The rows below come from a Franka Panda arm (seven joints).
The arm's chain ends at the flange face. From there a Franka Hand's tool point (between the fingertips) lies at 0.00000 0.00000 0.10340 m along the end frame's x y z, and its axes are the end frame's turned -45 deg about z.
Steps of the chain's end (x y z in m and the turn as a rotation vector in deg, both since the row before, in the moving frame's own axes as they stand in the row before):
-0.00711, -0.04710, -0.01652, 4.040, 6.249, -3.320
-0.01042, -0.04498, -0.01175, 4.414, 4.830, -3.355
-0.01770, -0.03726, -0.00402, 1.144, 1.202, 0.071
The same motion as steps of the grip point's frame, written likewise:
0.04144, -0.03590, -0.01739, -1.562, 7.275, -3.320
0.03622, -0.03899, -0.01242, -0.294, 6.536, -3.355
0.01682, -0.03879, -0.00406, -0.041, 1.659, 0.071

